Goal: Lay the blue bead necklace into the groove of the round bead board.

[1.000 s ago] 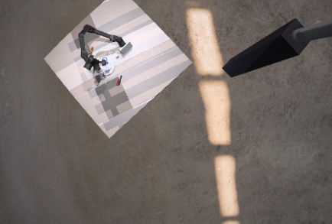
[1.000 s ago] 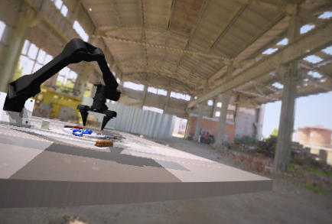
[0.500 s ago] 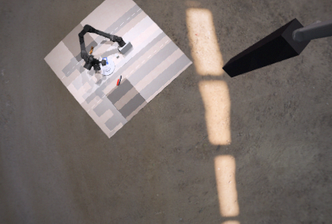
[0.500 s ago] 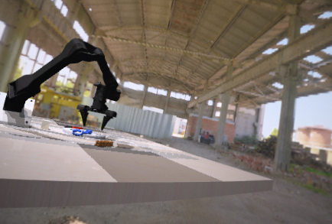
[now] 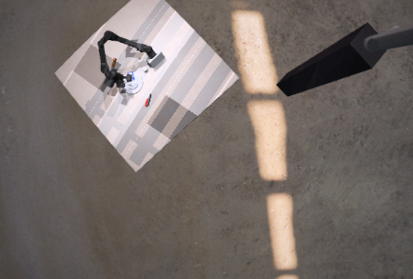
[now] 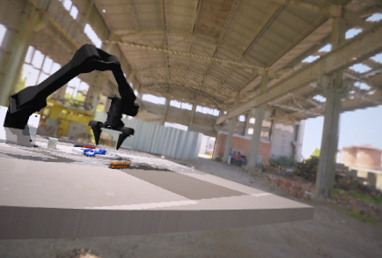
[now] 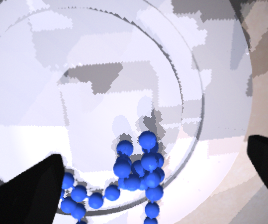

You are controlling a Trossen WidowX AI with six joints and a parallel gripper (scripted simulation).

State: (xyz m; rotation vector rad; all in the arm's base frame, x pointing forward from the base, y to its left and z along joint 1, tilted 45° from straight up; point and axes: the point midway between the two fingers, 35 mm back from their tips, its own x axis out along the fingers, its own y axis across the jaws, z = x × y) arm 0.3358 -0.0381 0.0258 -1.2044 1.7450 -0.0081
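Right now the round white bead board is 2 cm behind my gripper tip, 3 cm to the left of it and 3 cm below it. Also, from my gripper tip: small white block: 20 cm behind, 5 cm to the left, 2 cm below; red pen-like object: 27 cm to the left, 3 cm below.
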